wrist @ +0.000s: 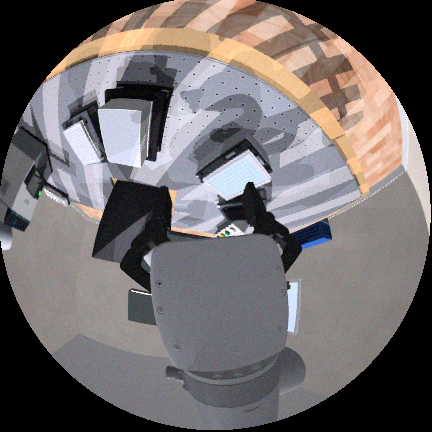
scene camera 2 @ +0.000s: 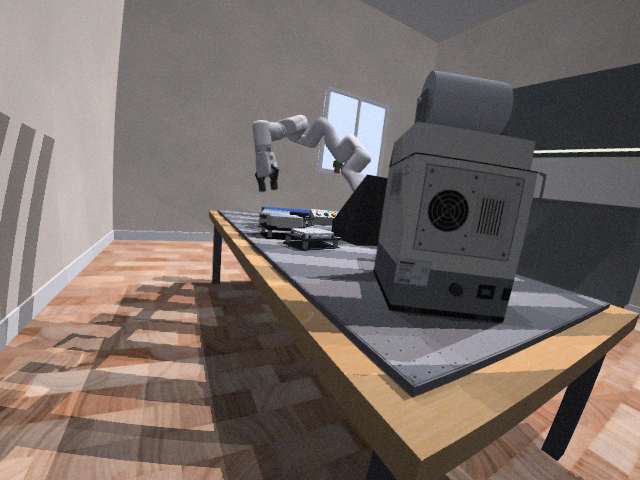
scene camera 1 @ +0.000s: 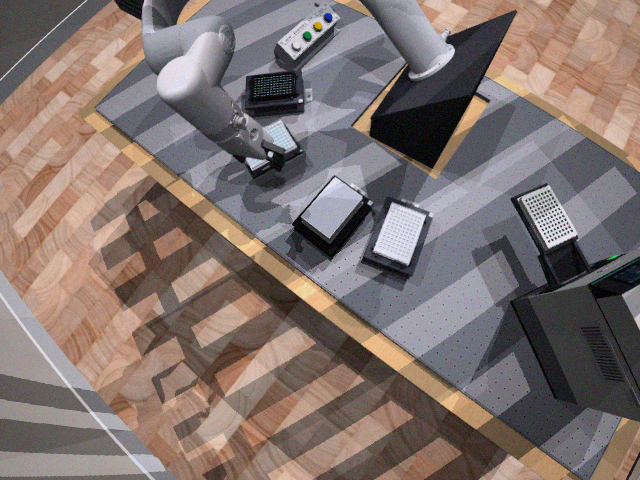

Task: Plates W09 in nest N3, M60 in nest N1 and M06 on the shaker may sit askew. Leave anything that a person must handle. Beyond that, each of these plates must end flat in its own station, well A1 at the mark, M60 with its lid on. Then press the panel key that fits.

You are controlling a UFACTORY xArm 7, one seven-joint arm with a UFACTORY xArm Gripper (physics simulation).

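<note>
My gripper (scene camera 1: 273, 156) (scene camera 2: 267, 186) (wrist: 207, 191) is open and empty, high above the table near a light-blue plate (scene camera 1: 281, 135) (wrist: 235, 175) on a black station. A black plate (scene camera 1: 272, 85) (wrist: 234, 211) is on the station behind it. A tall grey-topped plate or block (scene camera 1: 333, 209) (scene camera 2: 281, 219) (wrist: 122, 135) is on a black base. A white plate (scene camera 1: 400, 232) (scene camera 2: 312, 233) (wrist: 82, 142) is on the station beside it. The key panel (scene camera 1: 307, 36) (scene camera 2: 323, 213) (wrist: 229, 231) has white, green, yellow and blue keys. Plate labels and A1 marks are too small to read.
A white plate (scene camera 1: 547, 217) (wrist: 56, 196) sits on the tray of a large grey instrument (scene camera 1: 563, 335) (scene camera 2: 454, 222) (wrist: 21, 185). A black wedge-shaped block (scene camera 1: 429, 108) (scene camera 2: 361, 211) (wrist: 125, 215) stands by the arm's base. A blue rack (wrist: 315, 235) shows past the table edge.
</note>
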